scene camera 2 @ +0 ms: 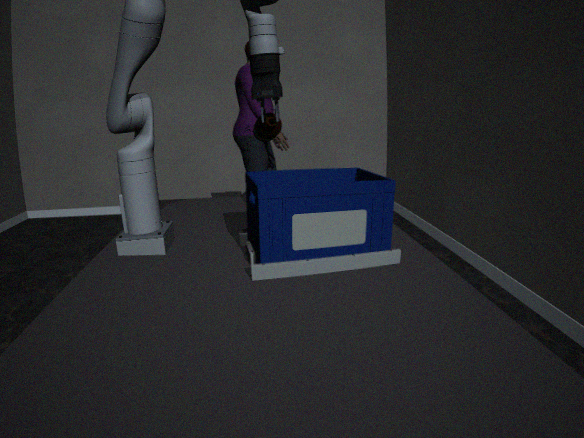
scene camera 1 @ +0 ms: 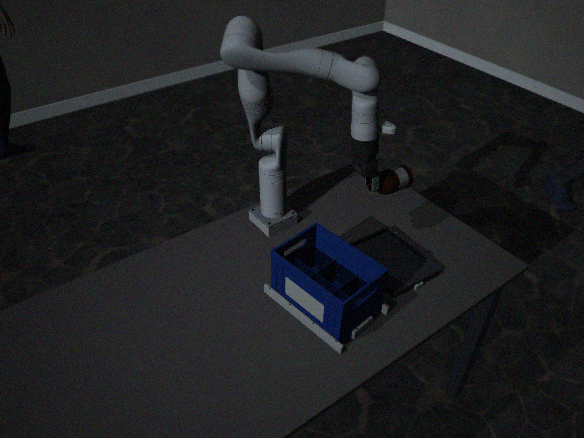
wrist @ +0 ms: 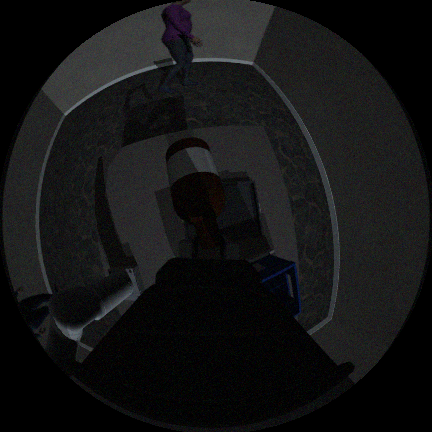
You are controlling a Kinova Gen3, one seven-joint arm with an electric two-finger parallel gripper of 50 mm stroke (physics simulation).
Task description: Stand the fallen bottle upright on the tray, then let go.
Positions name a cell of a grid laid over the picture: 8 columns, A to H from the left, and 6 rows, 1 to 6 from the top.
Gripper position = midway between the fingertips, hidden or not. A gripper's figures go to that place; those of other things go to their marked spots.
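There's a brown bottle (scene camera 1: F3) 1.53 m from the lens, and my gripper (scene camera 1: F3) is 1.52 m from the lens.
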